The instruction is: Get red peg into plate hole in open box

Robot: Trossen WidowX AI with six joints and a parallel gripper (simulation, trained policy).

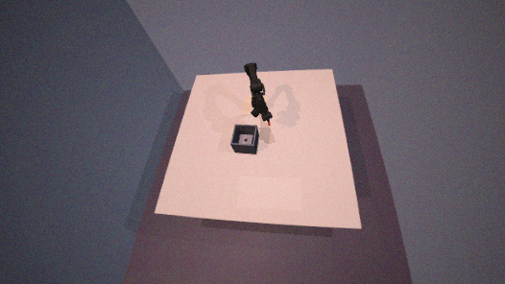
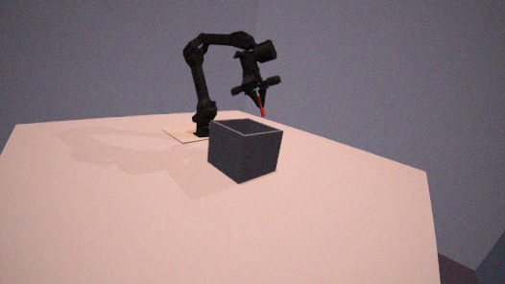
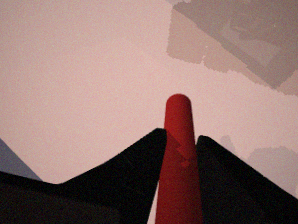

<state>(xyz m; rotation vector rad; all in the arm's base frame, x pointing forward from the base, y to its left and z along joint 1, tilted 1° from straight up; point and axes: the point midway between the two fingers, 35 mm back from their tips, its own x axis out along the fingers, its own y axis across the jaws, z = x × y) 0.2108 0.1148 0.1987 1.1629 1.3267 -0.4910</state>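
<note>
Right now the pale plate is 10 cm ahead of my gripper tip, 15 cm to the right of it and 13 cm below it. The rest, counted from my gripper tip: red peg: right at my gripper tip.
</note>
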